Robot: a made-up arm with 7 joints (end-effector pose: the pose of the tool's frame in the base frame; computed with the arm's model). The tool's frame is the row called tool.
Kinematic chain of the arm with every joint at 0, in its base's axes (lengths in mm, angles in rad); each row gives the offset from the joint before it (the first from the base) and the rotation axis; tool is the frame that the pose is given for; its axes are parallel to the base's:
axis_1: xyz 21 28.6 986.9 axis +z
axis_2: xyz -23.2 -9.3 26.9 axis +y
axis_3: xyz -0.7 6.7 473 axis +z
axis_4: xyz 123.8 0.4 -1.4 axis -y
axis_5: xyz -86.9 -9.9 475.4 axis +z
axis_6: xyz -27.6 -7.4 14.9 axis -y
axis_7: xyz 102 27.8 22.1 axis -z
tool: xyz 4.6 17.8 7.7
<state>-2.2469 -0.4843 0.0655 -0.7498 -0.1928 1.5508 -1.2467</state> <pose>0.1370 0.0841 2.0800 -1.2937 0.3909 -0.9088</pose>
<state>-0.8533 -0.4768 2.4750 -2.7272 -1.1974 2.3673 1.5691</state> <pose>-0.1133 0.4638 0.8270 -0.7882 -0.7731 1.1333</pose>
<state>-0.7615 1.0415 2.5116 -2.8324 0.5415 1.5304 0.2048</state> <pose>0.0217 0.3972 1.2983 0.1557 1.2786 1.6217</pose>
Working (the frame after each row of the table, in the pose's form):
after axis_1: 0.0210 0.0286 0.9869 0.0000 0.0000 -0.7615
after axis_2: -0.0022 0.0379 1.0138 0.3958 0.9888 -0.6901
after axis_3: 0.2977 -0.2387 1.2532 1.1722 -0.0772 1.5721
after axis_4: 0.3103 -0.1504 1.3391 -1.7011 1.5925 1.7351
after axis_5: 0.0768 0.2683 1.2774 1.2667 -2.0772 -1.8419
after axis_6: 0.0902 0.2976 1.2791 0.2948 1.2964 1.7948
after axis_7: 0.0300 0.3872 1.2832 0.1557 1.2786 1.6217

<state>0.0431 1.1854 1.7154 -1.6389 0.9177 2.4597 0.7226</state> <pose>0.5511 0.7337 1.2497 1.1745 1.5962 -0.1792</pose>
Working (the frame after each row of the table, in the pose's form):
after axis_1: 0.0210 0.0286 0.9869 0.0000 0.0000 0.0431
after axis_2: -0.0018 0.0183 1.0138 -0.0255 1.1852 0.0379
after axis_3: 0.4356 0.0439 1.1923 0.9900 0.8943 1.5259
after axis_4: 0.4221 0.1659 1.2086 -0.5477 1.9123 2.2008
after axis_5: 0.4296 0.6433 1.2841 -0.3256 -1.7903 -1.9105
after axis_6: 0.4469 0.6633 1.2657 1.6689 1.0818 0.2901
after axis_7: 0.5324 0.7271 1.2486 1.1745 1.5962 -0.1792

